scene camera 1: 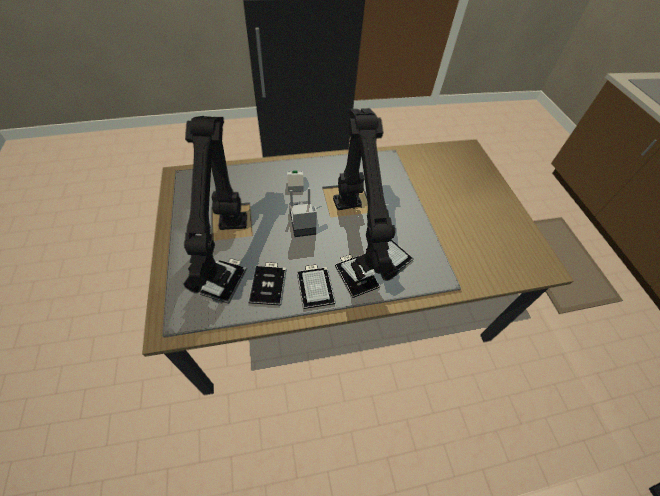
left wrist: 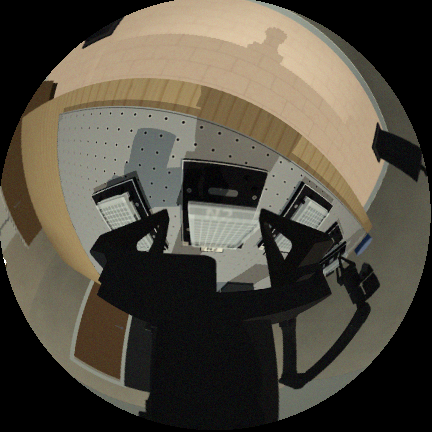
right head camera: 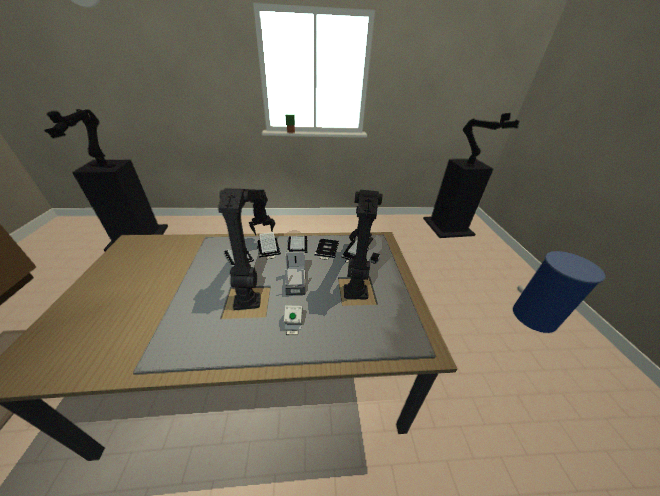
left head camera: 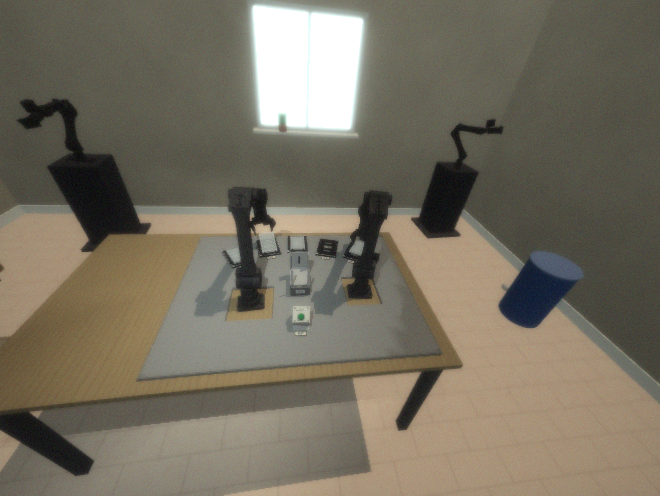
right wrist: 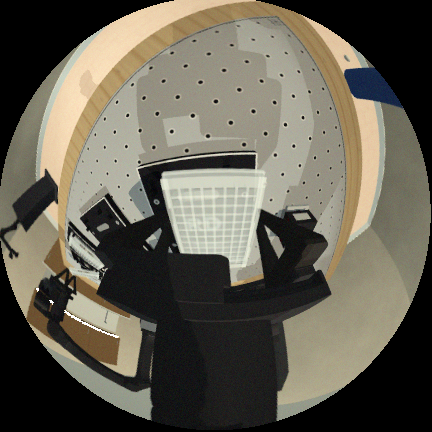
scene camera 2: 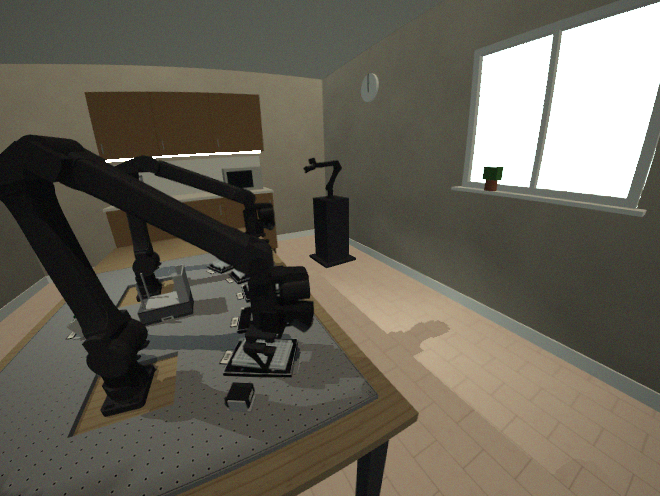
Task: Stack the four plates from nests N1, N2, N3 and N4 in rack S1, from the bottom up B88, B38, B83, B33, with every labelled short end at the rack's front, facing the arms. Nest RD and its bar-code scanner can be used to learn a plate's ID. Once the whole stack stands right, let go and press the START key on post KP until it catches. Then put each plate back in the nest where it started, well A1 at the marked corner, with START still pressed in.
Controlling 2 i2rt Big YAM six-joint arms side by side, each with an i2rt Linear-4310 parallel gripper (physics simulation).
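Places are measured from the left arm's base along level axes (x ahead, y left, z up), in metres.
Pixels of known places: left gripper, fingertip midpoint: point(scene camera 1: 368, 274) point(left wrist: 213, 213) point(right head camera: 263, 233) point(left head camera: 263, 233) point(right wrist: 71, 272); right gripper, fingertip midpoint: point(scene camera 1: 215, 282) point(left wrist: 337, 260) point(left head camera: 360, 247) point(right wrist: 213, 212) point(scene camera 2: 271, 355); left arm's base at its link origin: point(scene camera 1: 347, 201) point(right head camera: 247, 302) point(left head camera: 251, 303) point(scene camera 2: 150, 292); right arm's base at its link origin: point(scene camera 1: 233, 221) point(right head camera: 355, 292) point(left head camera: 359, 292) point(right wrist: 252, 286) point(scene camera 2: 131, 390).
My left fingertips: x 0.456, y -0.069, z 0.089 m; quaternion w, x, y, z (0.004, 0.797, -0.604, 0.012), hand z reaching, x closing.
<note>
Ahead of a thing's pixels: the offset from my left fingertips to its top centre. "pt": to the spot under its first point. Level surfaces: height alone.
My right gripper point(right wrist: 213, 212) is shut on a white plate @[dx -0.149, dy -0.555, dz -0.033 m] point(right wrist: 215, 220) point(scene camera 2: 282, 349), close above nest RD @[pt dx -0.068, dy -0.537, dz -0.064 m] point(right wrist: 151, 176). Its ID cannot be read. My left gripper point(left wrist: 213, 213) point(left head camera: 263, 229) is open over another plate point(left wrist: 220, 230) point(left head camera: 267, 242), which appears tilted on nest N2 @[dx -0.052, dy -0.022, dz -0.054 m] point(left wrist: 225, 175); a gap shows beside one finger. One plate @[dx -0.111, dy +0.145, dz -0.050 m] point(left wrist: 117, 211) point(scene camera 1: 394, 256) lies in N1 and one @[dx -0.032, dy -0.198, dz -0.050 m] point(scene camera 1: 315, 288) point(left head camera: 297, 243) in N3. Nest N4 @[dx -0.097, dy -0.374, dz -0.054 m] point(scene camera 1: 266, 293) point(left head camera: 327, 246) is bare. No stack shows in rack S1 @[pt dx -0.450, dy -0.159, dz -0.048 m] point(left head camera: 299, 291). Post KP @[dx -0.620, dy -0.146, dz +0.007 m] point(left head camera: 301, 316) point(scene camera 1: 295, 181) has a green START key on top; its travel is unclear.
The small dark scanner @[pt dx -0.208, dy -0.646, dz -0.056 m] point(right wrist: 300, 215) point(scene camera 2: 240, 396) stands beside RD. The rack's tall grey wall point(left head camera: 299, 259) and thin upright posts rise between the arms. The grey pegboard mat @[dz -0.076 m] point(scene camera 1: 341, 298) ends near the wooden table's edge point(scene camera 1: 298, 322), just beyond the nests.
</note>
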